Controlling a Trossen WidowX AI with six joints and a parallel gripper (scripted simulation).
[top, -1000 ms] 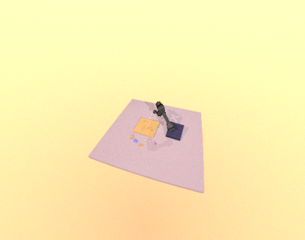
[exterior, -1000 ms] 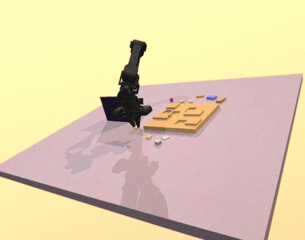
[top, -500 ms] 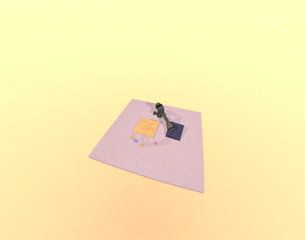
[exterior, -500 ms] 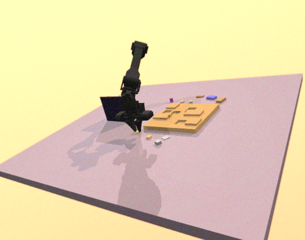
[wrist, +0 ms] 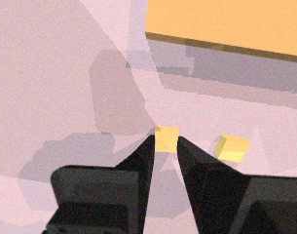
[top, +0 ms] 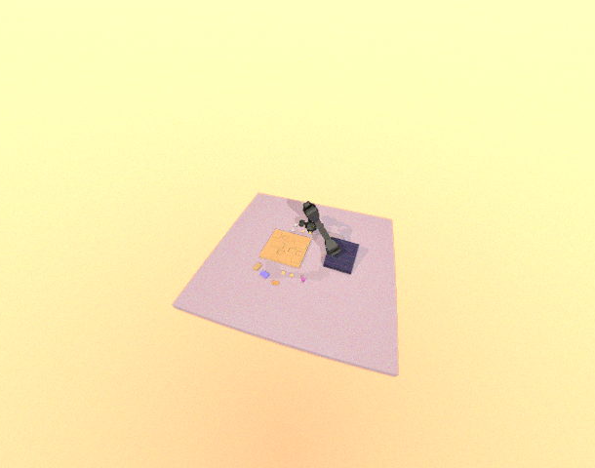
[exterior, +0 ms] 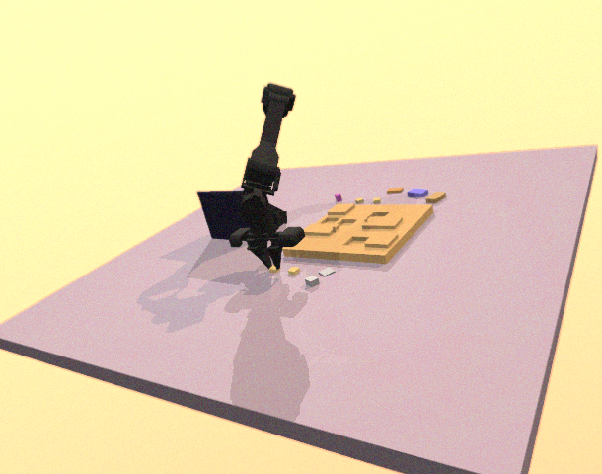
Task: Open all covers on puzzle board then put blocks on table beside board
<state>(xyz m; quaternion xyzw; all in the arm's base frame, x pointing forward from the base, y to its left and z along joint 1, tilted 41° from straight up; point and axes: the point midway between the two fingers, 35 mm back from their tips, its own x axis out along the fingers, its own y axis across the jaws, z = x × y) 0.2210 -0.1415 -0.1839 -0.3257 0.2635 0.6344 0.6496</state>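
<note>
My gripper tip is 14 cm short of the grey cube and 5 cm to the left of it. Also, from my gripper tip: magenta block 46 cm to the left, 7 cm behind, 1 cm above; blue block 50 cm to the left, 19 cm ahead.
</note>
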